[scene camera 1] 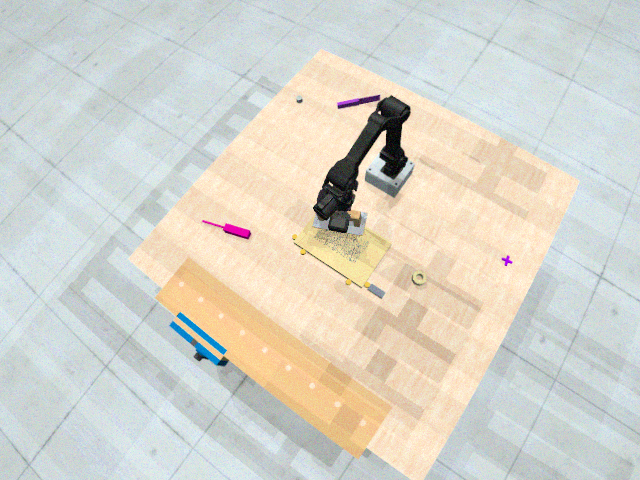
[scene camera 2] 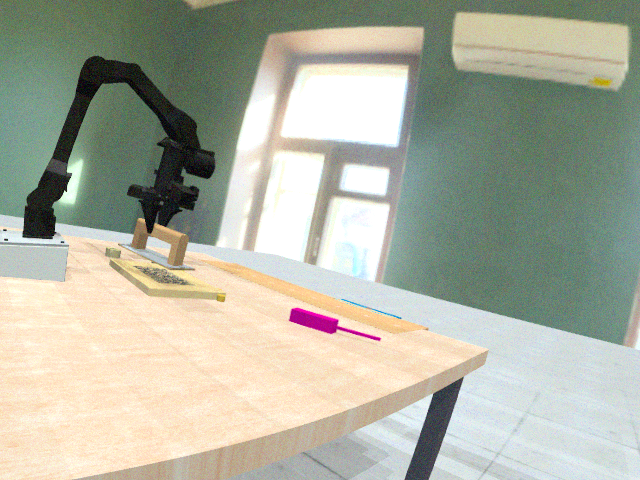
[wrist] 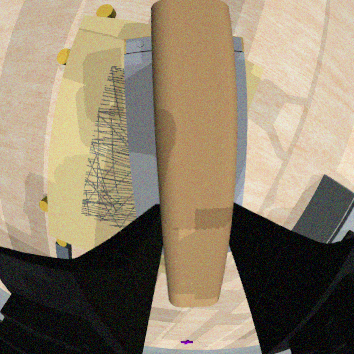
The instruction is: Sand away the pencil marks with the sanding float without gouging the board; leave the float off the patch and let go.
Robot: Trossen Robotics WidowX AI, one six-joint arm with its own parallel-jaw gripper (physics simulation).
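Where they show: gripper, fingertip midpoint: (scene camera 1: 344,215) (scene camera 2: 154,234) (wrist: 193,210); arm's base, origin of the base link: (scene camera 1: 391,169) (scene camera 2: 37,235).
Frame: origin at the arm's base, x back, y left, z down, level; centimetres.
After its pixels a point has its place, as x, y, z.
The sanding float, with a tan wooden handle (scene camera 1: 355,217) {-26.8, 3.1, -6.9} (scene camera 2: 173,238) {-29.4, -8.7, -4.8} (wrist: 195,125) {-29.6, -5.1, -6.4} and a flat grey plate (scene camera 1: 359,227) {-26.4, 4.9, -0.1} (scene camera 2: 149,254) {-26.7, -2.0, 0.4} (wrist: 142,110) {-32.4, -4.2, 0.9}, is level and overlaps the arm-side part of the yellow board (scene camera 1: 356,271) {-38.3, 13.0, 5.7} (scene camera 2: 199,290) {-36.7, -11.6, 5.7} (wrist: 67,175) {-39.3, 6.3, 5.7}. Whether the plate touches the board is unclear. My gripper (scene camera 1: 338,222) {-27.5, -1.0, -4.4} (scene camera 2: 156,228) {-27.5, -1.0, -4.4} (wrist: 193,210) {-27.5, -1.0, -4.4} is shut on the handle. Dark pencil marks (scene camera 1: 351,248) {-32.6, 6.3, 5.7} (scene camera 2: 162,274) {-32.5, 2.0, 5.5} (wrist: 107,165) show on the board beside the plate; the plate hides part of the patch in the wrist view.
Yellow pegs and a small grey bar (scene camera 1: 375,290) {-39.5, 22.4, 6.1} edge the board. A ring (scene camera 1: 418,277) {-27.5, 31.1, 4.9} (scene camera 2: 112,252) {-25.4, 29.4, 5.9} lies to its right in scene camera 1. A magenta screwdriver (scene camera 1: 236,230) {-53.9, -31.3, 4.7} (scene camera 2: 313,320) {-52.8, -32.5, 5.7} lies left. An orange strip (scene camera 1: 273,356) {-79.0, 9.4, 7.4} runs along the table edge near a blue clamp (scene camera 1: 199,338) {-91.5, -14.8, 7.7}.
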